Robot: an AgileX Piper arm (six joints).
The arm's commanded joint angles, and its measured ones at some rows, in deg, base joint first. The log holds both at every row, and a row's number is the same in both.
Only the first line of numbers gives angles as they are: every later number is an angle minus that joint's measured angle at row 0.
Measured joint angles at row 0: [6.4 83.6 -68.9 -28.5 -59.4 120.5]
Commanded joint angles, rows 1 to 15: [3.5 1.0 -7.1 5.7 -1.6 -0.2]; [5.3 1.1 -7.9 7.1 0.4 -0.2]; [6.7 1.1 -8.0 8.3 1.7 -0.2]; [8.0 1.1 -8.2 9.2 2.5 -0.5]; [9.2 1.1 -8.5 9.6 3.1 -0.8]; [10.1 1.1 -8.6 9.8 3.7 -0.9]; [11.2 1.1 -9.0 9.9 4.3 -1.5]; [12.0 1.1 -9.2 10.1 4.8 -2.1]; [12.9 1.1 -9.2 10.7 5.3 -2.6]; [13.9 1.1 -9.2 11.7 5.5 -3.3]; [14.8 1.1 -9.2 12.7 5.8 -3.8]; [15.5 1.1 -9.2 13.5 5.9 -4.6]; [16.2 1.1 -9.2 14.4 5.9 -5.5]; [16.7 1.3 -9.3 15.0 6.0 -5.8]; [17.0 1.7 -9.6 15.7 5.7 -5.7]
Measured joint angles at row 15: [15.4 2.1 -7.7 9.8 10.3 -3.7]
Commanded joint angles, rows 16 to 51: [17.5 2.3 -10.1 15.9 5.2 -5.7]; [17.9 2.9 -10.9 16.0 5.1 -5.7]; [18.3 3.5 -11.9 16.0 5.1 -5.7]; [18.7 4.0 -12.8 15.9 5.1 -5.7]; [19.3 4.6 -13.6 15.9 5.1 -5.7]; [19.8 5.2 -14.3 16.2 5.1 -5.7]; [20.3 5.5 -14.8 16.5 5.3 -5.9]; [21.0 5.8 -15.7 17.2 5.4 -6.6]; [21.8 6.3 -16.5 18.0 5.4 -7.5]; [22.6 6.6 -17.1 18.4 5.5 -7.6]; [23.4 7.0 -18.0 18.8 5.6 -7.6]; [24.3 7.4 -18.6 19.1 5.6 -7.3]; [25.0 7.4 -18.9 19.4 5.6 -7.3]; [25.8 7.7 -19.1 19.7 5.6 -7.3]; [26.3 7.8 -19.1 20.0 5.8 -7.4]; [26.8 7.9 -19.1 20.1 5.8 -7.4]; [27.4 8.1 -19.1 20.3 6.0 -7.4]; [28.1 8.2 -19.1 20.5 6.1 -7.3]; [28.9 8.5 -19.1 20.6 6.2 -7.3]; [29.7 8.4 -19.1 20.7 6.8 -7.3]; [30.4 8.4 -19.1 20.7 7.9 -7.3]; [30.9 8.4 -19.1 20.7 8.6 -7.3]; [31.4 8.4 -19.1 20.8 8.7 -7.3]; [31.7 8.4 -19.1 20.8 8.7 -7.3]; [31.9 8.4 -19.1 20.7 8.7 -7.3]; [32.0 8.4 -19.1 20.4 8.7 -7.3]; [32.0 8.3 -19.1 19.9 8.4 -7.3]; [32.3 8.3 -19.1 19.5 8.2 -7.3]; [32.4 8.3 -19.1 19.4 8.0 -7.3]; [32.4 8.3 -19.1 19.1 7.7 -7.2]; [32.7 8.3 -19.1 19.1 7.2 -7.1]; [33.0 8.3 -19.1 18.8 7.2 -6.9]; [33.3 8.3 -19.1 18.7 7.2 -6.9]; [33.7 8.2 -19.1 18.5 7.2 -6.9]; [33.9 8.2 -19.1 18.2 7.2 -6.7]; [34.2 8.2 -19.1 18.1 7.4 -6.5]
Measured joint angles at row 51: [32.9 9.8 -17.7 18.0 14.0 -7.4]
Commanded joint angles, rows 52 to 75: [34.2 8.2 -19.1 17.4 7.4 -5.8]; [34.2 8.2 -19.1 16.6 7.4 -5.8]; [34.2 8.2 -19.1 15.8 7.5 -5.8]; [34.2 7.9 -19.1 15.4 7.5 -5.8]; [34.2 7.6 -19.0 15.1 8.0 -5.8]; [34.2 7.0 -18.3 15.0 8.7 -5.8]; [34.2 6.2 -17.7 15.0 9.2 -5.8]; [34.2 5.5 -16.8 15.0 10.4 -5.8]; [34.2 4.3 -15.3 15.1 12.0 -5.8]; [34.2 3.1 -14.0 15.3 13.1 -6.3]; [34.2 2.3 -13.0 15.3 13.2 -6.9]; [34.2 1.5 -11.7 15.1 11.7 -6.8]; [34.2 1.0 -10.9 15.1 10.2 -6.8]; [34.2 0.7 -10.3 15.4 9.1 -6.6]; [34.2 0.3 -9.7 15.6 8.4 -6.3]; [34.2 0.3 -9.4 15.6 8.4 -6.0]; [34.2 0.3 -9.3 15.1 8.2 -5.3]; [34.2 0.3 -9.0 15.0 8.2 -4.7]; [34.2 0.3 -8.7 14.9 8.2 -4.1]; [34.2 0.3 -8.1 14.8 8.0 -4.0]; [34.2 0.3 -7.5 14.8 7.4 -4.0]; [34.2 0.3 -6.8 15.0 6.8 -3.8]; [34.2 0.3 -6.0 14.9 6.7 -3.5]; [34.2 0.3 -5.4 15.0 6.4 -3.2]
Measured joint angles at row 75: [34.2 1.9 -6.9 13.9 13.3 -4.5]
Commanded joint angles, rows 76 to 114: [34.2 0.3 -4.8 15.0 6.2 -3.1]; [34.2 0.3 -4.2 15.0 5.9 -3.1]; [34.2 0.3 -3.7 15.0 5.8 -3.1]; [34.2 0.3 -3.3 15.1 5.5 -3.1]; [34.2 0.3 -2.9 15.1 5.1 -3.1]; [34.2 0.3 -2.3 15.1 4.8 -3.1]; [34.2 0.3 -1.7 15.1 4.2 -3.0]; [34.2 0.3 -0.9 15.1 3.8 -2.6]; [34.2 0.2 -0.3 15.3 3.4 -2.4]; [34.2 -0.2 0.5 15.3 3.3 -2.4]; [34.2 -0.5 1.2 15.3 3.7 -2.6]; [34.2 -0.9 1.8 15.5 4.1 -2.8]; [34.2 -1.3 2.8 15.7 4.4 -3.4]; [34.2 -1.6 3.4 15.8 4.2 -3.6]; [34.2 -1.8 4.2 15.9 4.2 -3.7]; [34.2 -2.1 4.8 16.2 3.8 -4.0]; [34.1 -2.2 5.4 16.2 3.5 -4.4]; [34.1 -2.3 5.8 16.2 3.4 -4.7]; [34.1 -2.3 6.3 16.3 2.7 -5.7]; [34.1 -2.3 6.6 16.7 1.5 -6.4]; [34.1 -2.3 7.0 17.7 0.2 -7.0]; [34.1 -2.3 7.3 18.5 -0.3 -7.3]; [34.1 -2.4 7.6 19.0 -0.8 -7.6]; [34.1 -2.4 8.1 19.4 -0.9 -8.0]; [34.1 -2.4 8.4 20.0 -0.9 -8.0]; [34.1 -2.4 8.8 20.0 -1.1 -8.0]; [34.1 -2.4 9.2 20.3 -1.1 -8.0]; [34.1 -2.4 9.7 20.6 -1.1 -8.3]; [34.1 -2.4 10.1 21.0 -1.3 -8.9]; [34.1 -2.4 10.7 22.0 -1.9 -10.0]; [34.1 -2.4 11.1 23.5 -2.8 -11.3]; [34.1 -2.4 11.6 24.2 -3.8 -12.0]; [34.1 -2.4 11.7 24.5 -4.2 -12.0]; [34.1 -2.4 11.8 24.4 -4.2 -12.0]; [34.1 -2.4 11.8 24.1 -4.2 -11.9]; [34.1 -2.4 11.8 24.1 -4.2 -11.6]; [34.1 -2.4 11.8 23.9 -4.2 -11.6]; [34.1 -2.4 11.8 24.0 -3.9 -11.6]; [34.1 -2.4 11.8 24.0 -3.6 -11.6]
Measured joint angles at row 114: [34.2 -0.8 12.0 22.5 0.0 -11.1]
